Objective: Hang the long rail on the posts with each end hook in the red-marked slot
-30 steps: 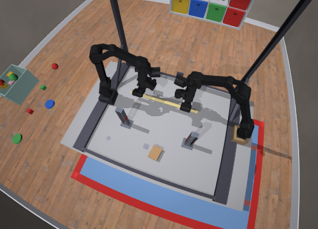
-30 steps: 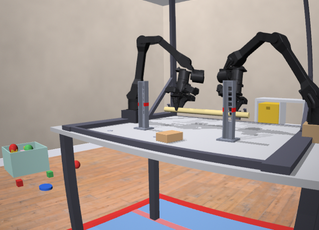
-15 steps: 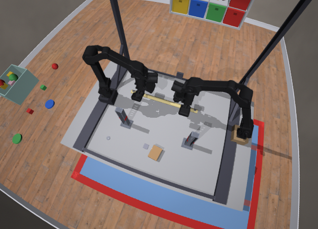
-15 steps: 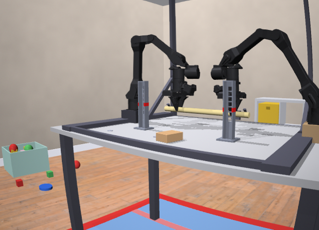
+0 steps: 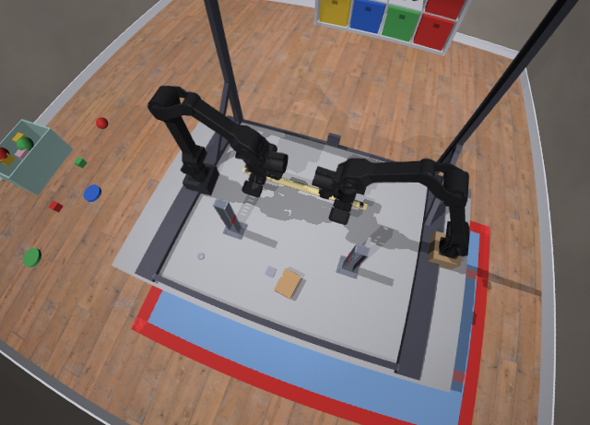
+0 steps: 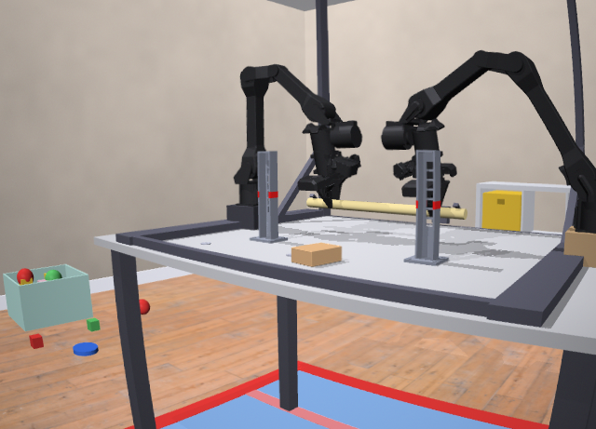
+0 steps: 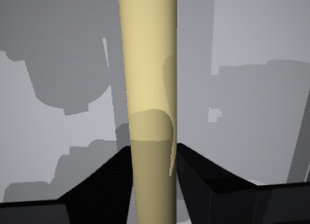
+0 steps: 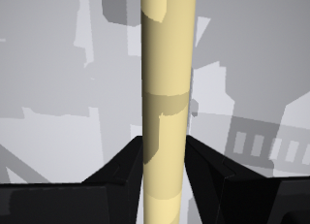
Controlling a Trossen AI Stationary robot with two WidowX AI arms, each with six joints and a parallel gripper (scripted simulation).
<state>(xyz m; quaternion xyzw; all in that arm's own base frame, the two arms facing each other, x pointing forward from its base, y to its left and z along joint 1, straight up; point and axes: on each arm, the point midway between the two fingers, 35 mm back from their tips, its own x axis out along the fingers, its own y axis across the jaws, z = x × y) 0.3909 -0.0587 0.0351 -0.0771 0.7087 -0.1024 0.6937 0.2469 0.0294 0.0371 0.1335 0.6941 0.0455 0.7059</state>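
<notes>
The long pale yellow rail lies 15 cm to the right of my left hand and 1 cm below it. Round my left hand: tan box 32 cm ahead, 10 cm to the right, 8 cm below.
The long pale yellow rail is 15 cm to the left of my right hand and 2 cm below it. The rest, counted from my right hand: tan box (32 cm ahead, 20 cm to the left, 9 cm below).
</notes>
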